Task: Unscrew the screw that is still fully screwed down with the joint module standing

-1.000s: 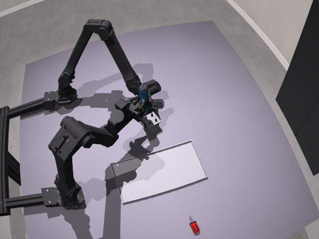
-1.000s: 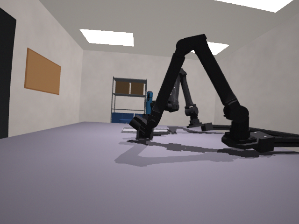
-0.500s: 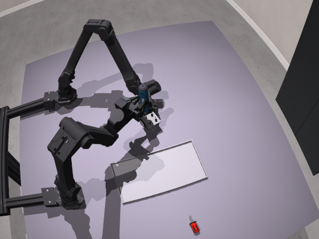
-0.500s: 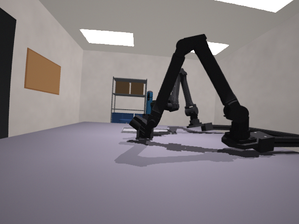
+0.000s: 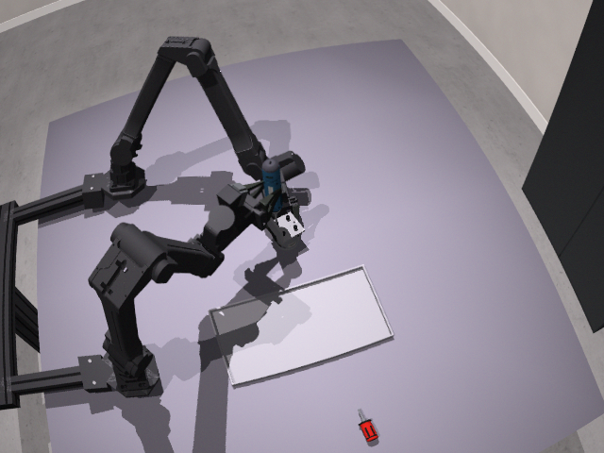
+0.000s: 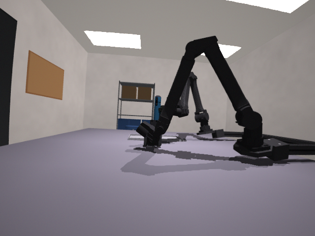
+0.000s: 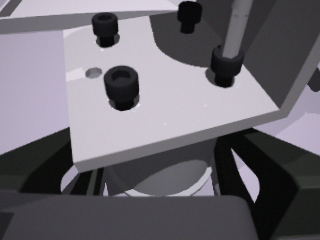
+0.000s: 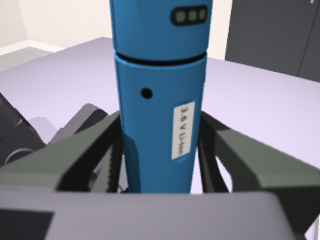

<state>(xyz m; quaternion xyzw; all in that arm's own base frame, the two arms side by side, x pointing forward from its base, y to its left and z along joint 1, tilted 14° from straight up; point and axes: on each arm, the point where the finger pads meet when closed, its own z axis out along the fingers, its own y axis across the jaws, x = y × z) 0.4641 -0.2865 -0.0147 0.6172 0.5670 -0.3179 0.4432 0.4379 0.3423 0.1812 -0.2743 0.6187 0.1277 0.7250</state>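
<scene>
My left gripper is now 1 cm below the joint module body. Round my left hand: white tray 26 cm to the right, 2 cm below, 2 cm behind; then white bracket 5 cm above; then red hand screwdriver 57 cm to the right, 8 cm ahead, 1 cm below.
</scene>
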